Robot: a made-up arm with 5 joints.
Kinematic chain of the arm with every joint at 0, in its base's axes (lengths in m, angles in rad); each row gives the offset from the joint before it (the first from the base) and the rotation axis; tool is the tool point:
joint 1: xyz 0 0 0.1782 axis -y
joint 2: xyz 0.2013 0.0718 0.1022 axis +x
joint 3: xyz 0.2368 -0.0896 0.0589 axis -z
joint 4: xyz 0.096 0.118 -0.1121 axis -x
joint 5: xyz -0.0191 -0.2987 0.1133 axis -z
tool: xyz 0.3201 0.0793 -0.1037
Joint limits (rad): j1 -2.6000..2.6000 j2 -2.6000..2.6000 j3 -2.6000..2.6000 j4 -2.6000..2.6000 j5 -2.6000..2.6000
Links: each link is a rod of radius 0.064 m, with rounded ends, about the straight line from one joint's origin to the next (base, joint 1, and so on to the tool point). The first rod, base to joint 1, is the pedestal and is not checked.
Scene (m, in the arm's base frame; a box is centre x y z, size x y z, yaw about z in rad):
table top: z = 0
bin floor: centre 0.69 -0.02 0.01 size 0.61 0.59 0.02 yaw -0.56
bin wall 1: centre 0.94 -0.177 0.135 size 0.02 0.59 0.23 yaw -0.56
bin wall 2: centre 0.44 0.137 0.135 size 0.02 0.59 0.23 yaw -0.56
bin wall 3: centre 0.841 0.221 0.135 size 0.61 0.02 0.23 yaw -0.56
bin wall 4: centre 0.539 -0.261 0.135 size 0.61 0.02 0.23 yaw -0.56
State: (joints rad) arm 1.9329 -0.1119 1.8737 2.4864 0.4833
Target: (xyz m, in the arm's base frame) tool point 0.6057 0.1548 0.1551
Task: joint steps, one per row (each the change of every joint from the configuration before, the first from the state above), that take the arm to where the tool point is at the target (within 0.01 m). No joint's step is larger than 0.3 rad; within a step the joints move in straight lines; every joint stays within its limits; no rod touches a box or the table.
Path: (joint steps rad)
1: -0.1394 0.2768 0.0872 0.0162 -0.0503
2: -0.1394 0.2768 0.0873 0.0163 -0.0503
3: -0.1394 0.2768 0.0872 0.0162 -0.0503
4: -0.1395 0.2768 0.0873 0.0162 -0.0503
5: -0.1394 0.2768 0.0872 0.0162 -0.0503
6: -0.1394 0.2767 0.0873 0.0163 -0.0503
7: -0.1394 0.2768 0.0872 0.0162 -0.0503

